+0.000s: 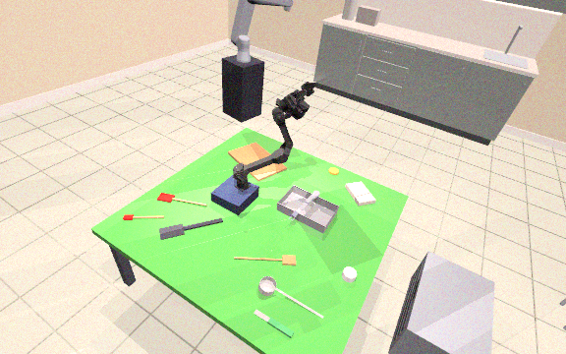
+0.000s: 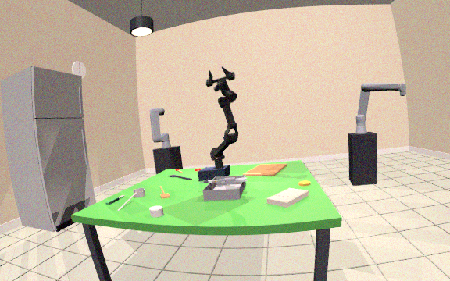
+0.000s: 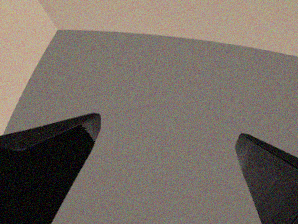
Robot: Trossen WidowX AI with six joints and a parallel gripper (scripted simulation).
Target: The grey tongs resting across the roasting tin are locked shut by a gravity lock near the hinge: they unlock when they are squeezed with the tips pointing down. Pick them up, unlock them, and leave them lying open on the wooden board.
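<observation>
The grey roasting tin is 70 cm below my gripper tip, 10 cm ahead of it and 3 cm to the left of it. From my gripper tip the other things lie so: pale block 72 cm below, 40 cm to the left, 24 cm ahead; then wooden board 72 cm below, 44 cm behind, 16 cm to the left; then white cup 71 cm below, 50 cm ahead, 17 cm to the right.
</observation>
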